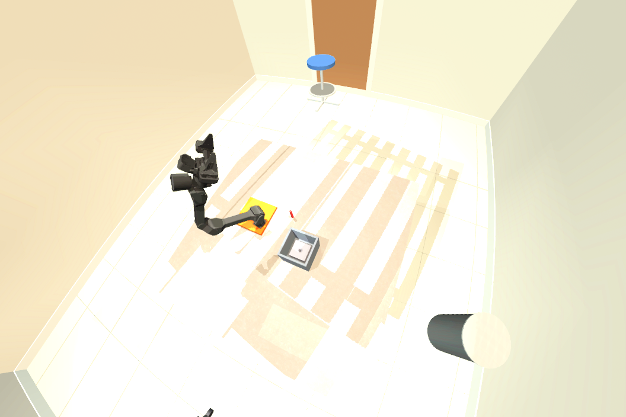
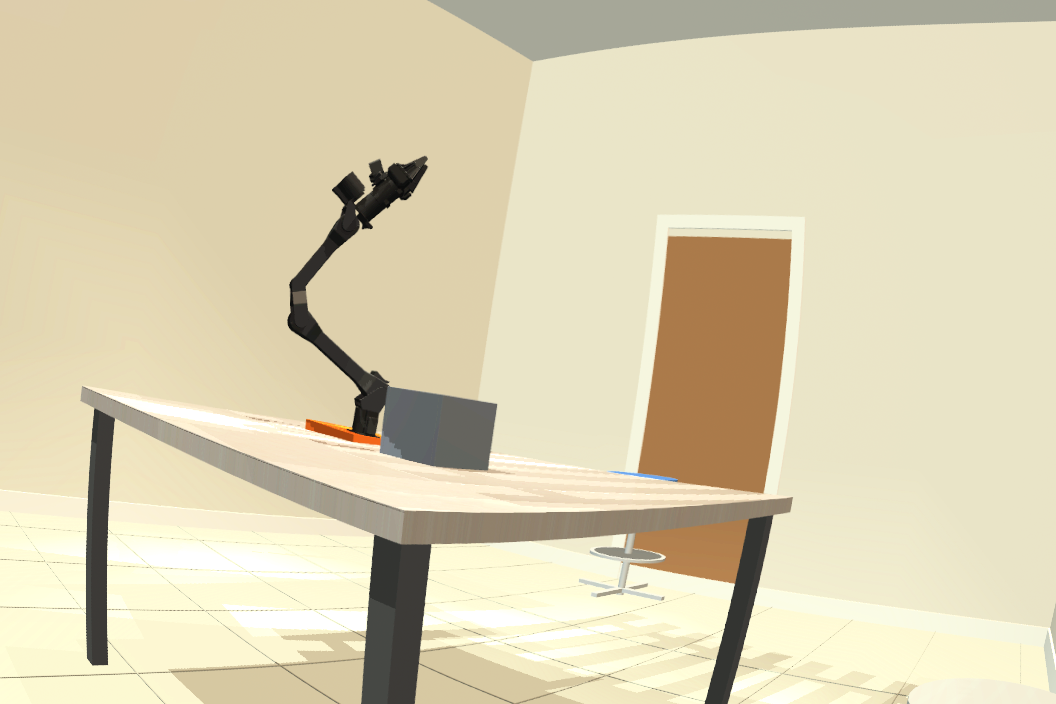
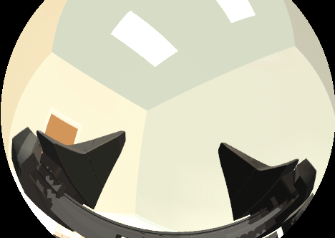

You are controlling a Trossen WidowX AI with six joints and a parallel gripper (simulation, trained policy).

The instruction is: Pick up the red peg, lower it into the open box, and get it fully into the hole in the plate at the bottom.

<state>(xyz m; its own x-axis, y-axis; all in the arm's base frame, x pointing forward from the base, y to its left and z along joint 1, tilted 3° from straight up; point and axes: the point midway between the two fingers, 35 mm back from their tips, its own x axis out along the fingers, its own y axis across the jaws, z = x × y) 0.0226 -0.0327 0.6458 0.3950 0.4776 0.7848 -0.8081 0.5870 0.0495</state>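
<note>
The red peg is 650 mm below my gripper tip, 130 mm to the left of it and 90 mm ahead of it.
</note>
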